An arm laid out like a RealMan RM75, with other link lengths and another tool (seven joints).
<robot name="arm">
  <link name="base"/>
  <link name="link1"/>
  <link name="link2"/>
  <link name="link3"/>
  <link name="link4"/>
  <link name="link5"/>
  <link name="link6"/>
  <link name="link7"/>
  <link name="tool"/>
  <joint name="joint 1" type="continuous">
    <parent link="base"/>
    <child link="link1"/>
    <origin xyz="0 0 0.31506"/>
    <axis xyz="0 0 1"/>
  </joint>
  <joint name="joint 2" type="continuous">
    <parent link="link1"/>
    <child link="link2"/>
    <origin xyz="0 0 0"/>
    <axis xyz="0 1 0"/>
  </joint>
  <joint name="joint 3" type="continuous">
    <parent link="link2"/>
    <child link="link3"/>
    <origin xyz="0 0 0.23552"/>
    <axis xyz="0 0 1"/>
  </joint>
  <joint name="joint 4" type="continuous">
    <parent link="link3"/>
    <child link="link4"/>
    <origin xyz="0 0 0"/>
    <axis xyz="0 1 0"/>
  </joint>
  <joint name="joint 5" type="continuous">
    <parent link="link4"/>
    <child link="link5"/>
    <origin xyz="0 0 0.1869"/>
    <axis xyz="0 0 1"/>
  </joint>
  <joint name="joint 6" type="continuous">
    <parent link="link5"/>
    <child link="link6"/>
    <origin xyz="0 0 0"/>
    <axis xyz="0 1 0"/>
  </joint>
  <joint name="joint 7" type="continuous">
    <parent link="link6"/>
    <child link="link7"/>
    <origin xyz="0 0 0.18"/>
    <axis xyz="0 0 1"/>
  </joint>
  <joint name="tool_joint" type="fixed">
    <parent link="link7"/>
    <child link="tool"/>
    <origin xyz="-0.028 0.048 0.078" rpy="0 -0.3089 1.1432"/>
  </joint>
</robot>
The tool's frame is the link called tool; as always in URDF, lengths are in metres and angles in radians. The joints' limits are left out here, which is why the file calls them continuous.
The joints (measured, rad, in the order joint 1, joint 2, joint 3, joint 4, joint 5, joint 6, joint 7), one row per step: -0.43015 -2.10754 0.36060 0.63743 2.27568 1.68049 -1.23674; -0.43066 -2.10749 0.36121 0.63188 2.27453 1.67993 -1.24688; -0.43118 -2.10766 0.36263 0.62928 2.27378 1.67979 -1.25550; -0.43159 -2.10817 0.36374 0.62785 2.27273 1.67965 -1.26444; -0.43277 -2.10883 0.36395 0.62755 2.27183 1.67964 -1.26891; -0.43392 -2.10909 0.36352 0.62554 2.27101 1.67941 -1.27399; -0.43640 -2.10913 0.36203 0.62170 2.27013 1.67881 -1.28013; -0.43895 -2.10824 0.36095 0.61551 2.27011 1.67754 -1.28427; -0.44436 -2.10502 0.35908 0.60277 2.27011 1.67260 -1.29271; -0.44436 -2.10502 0.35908 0.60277 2.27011 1.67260 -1.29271; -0.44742 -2.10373 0.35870 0.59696 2.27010 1.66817 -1.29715; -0.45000 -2.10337 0.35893 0.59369 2.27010 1.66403 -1.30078; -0.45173 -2.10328 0.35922 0.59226 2.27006 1.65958 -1.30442; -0.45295 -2.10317 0.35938 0.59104 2.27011 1.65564 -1.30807; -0.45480 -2.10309 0.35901 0.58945 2.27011 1.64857 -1.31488; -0.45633 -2.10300 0.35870 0.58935 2.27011 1.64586 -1.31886; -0.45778 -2.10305 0.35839 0.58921 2.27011 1.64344 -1.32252
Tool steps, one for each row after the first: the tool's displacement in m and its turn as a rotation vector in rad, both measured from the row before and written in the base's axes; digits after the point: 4 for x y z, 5 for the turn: 0.0014 -0.0005 -0.0005 -0.00595 -0.00830 0.00969; 0.0010 -0.0003 -0.0003 -0.00506 -0.00535 0.00689; 0.0010 -0.0002 -0.0002 -0.00420 -0.00515 0.00706; 0.0009 0.0003 -0.0001 -0.00151 -0.00301 0.00255; 0.0010 0.0002 -0.0001 -0.00198 -0.00424 0.00407; 0.0014 0.0005 -0.0001 -0.00225 -0.00603 0.00492; 0.0011 0.0002 -0.0003 -0.00310 -0.00512 0.00406; 0.0015 0.0011 -0.0004 -0.00490 -0.00754 0.00917; 0.0000 0.0000 0.0000 0.00000 0.00000 0.00000; 0.0005 0.0009 -0.0004 -0.00177 -0.00220 0.00500; 0.0004 0.0009 -0.0004 -0.00107 -0.00074 0.00357; 0.0000 0.0010 -0.0003 0.00000 0.00063 0.00400; -0.0001 0.0008 -0.0002 -0.00011 0.00046 0.00426; -0.0003 0.0015 -0.0003 0.00060 0.00077 0.00835; 0.0001 0.0009 0.0000 0.00019 0.00013 0.00347; 0.0001 0.0008 0.0000 0.00007 -0.00010 0.00313
